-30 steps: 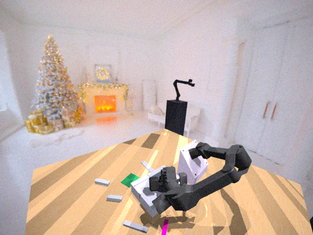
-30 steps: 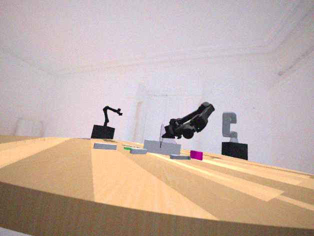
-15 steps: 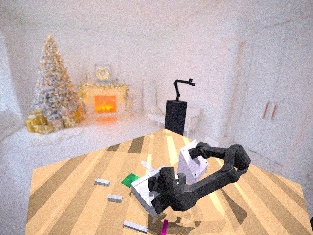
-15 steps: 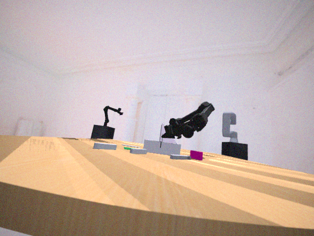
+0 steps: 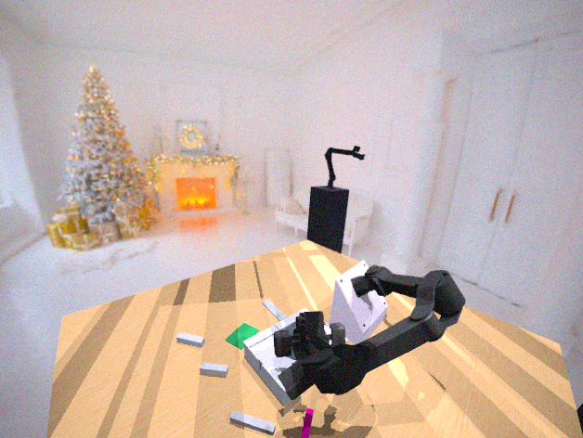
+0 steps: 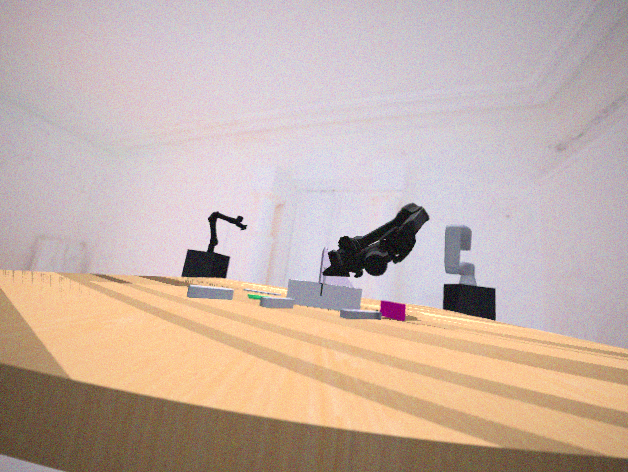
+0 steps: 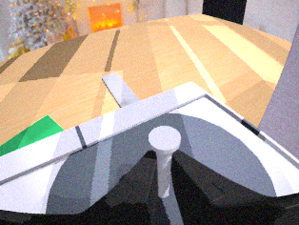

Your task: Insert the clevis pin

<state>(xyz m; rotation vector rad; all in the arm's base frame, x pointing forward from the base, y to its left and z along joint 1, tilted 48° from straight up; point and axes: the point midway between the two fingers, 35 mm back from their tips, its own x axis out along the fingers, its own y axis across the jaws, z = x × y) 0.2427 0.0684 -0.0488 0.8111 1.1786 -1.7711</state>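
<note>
Right now the steel clevis pin is 1 cm below my gripper tip. Round my gripper tip: steel tray (5 cm below, 2 cm ahead, 1 cm to the left); green flat piece (15 cm to the right, 12 cm ahead, 9 cm below); grey aluminium disc (3 cm below).
</note>
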